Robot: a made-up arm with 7 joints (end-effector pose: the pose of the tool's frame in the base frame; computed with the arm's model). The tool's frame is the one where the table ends.
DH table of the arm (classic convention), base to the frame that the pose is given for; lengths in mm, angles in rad. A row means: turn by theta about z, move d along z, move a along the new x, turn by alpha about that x. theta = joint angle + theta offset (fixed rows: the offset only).
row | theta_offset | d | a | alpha
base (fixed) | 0 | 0 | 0 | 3.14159
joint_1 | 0 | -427 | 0 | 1.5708
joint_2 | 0 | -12.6 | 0 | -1.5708
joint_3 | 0 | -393.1 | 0 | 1.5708
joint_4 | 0 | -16.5 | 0 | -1.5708
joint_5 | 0 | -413.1 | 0 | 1.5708
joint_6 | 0 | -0.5 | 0 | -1.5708
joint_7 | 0 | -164.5 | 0 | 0
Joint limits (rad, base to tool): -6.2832..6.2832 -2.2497..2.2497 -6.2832..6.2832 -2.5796..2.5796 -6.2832..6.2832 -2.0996..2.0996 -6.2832..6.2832
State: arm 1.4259 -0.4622 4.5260 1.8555 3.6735 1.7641 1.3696
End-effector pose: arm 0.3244 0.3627 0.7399 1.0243 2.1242 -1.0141
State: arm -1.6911 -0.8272 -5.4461 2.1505 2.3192 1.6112 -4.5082
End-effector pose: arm 0.4091 -0.0324 0.7292 -0.6441 -1.6265 -0.3253
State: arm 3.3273 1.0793 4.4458 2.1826 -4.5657 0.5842 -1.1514
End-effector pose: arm -0.1525 -0.4369 0.4848 -0.9368 0.6324 1.1643
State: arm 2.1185 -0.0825 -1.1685 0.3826 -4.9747 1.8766 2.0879
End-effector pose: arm -0.0158 -0.1810 1.1583 -1.3777 -1.2003 -2.4793
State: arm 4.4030 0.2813 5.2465 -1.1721 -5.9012 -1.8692 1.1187
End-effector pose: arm 0.3490 -0.0097 0.8768 -0.6369 0.1699 0.7177
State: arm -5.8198 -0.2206 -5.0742 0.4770 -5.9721 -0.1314 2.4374
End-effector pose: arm -0.2216 -0.1648 1.3362 1.7947 2.5280 0.4958
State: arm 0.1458 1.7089 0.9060 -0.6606 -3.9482 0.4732 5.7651
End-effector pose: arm 0.8625 0.1227 0.6062 0.9029 -2.1249 0.0617
